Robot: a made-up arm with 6 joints. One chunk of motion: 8 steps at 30 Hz.
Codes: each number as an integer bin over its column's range. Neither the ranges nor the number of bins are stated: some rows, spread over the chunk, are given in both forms.
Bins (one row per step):
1: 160 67 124 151 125 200
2: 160 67 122 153 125 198
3: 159 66 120 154 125 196
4: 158 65 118 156 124 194
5: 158 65 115 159 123 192
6: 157 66 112 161 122 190
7: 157 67 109 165 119 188
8: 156 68 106 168 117 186
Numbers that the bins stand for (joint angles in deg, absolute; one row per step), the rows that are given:
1: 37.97 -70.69 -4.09 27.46 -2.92 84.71
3: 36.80 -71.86 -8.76 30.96 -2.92 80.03
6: 34.47 -71.86 -18.11 39.14 -6.43 73.02
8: 33.30 -69.52 -25.12 47.32 -12.27 68.35
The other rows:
2: 37.97 -70.69 -6.43 29.79 -2.92 82.37
4: 35.64 -73.02 -11.10 33.30 -4.09 77.70
5: 35.64 -73.02 -14.60 36.80 -5.26 75.36
7: 34.47 -70.69 -21.62 43.81 -9.93 70.69

